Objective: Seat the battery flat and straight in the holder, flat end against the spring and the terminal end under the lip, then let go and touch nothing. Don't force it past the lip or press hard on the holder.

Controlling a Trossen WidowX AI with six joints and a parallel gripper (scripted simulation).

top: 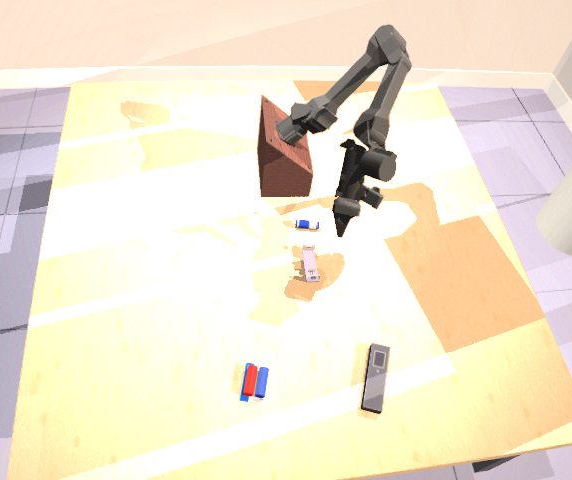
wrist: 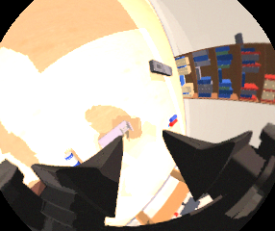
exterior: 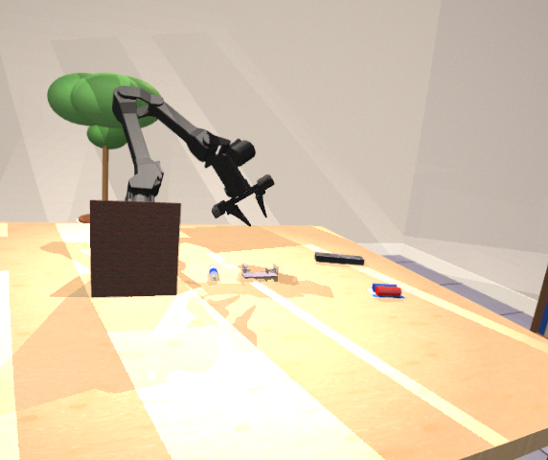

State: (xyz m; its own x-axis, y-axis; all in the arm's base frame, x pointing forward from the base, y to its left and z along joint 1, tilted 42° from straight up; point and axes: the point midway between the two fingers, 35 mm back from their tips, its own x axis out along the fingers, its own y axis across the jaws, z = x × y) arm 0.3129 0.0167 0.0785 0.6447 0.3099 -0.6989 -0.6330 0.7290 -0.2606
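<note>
The battery is 13 cm behind my gripper tip, 3 cm to the right of it and 13 cm below it. From my gripper tip the other things lie so: white card: 27 cm ahead, 26 cm to the right, 13 cm below; then dark remote: 32 cm ahead, 1 cm to the left, 13 cm below.
</note>
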